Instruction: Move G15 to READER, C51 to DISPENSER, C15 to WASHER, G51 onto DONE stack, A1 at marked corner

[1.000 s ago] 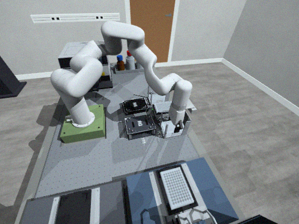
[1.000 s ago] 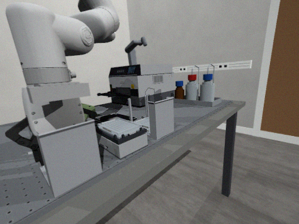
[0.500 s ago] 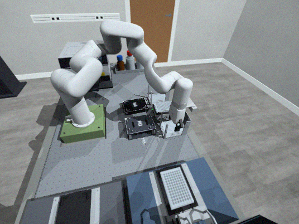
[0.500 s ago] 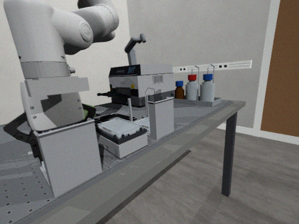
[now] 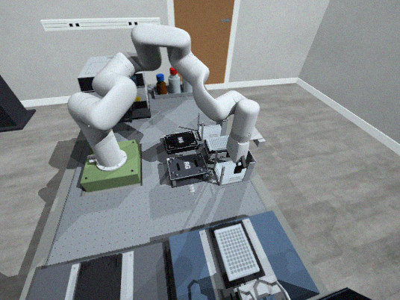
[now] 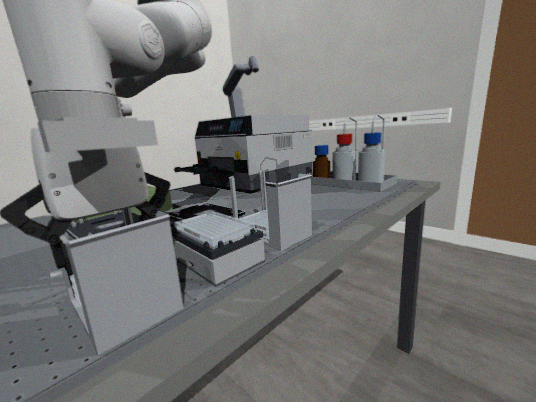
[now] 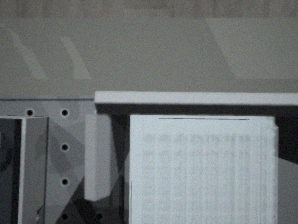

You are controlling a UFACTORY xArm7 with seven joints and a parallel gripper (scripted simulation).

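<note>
The DONE label is 90 mm behind my hand and 80 mm below it. Round my hand: black RG nest: 190 mm behind, 50 mm to the left, 30 mm below; then black N6 nest: 190 mm behind, 250 mm to the left, 60 mm below.
</note>
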